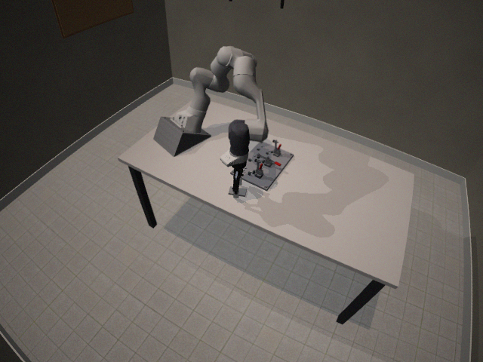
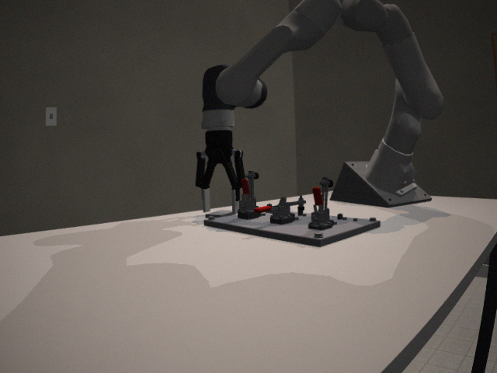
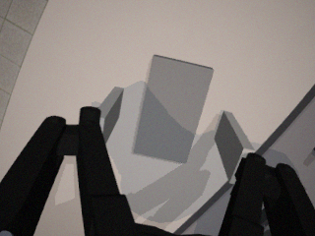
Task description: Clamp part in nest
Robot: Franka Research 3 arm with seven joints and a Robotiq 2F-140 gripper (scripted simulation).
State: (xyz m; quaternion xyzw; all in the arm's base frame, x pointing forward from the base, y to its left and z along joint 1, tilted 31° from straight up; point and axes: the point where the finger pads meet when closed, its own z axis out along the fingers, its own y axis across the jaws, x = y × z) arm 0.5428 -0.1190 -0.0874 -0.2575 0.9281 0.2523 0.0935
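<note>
Now: hand 3 cm above the grey block part. The rest, counted from my hand: fixture: 3 cm behind, 26 cm to the left, 3 cm below.
</note>
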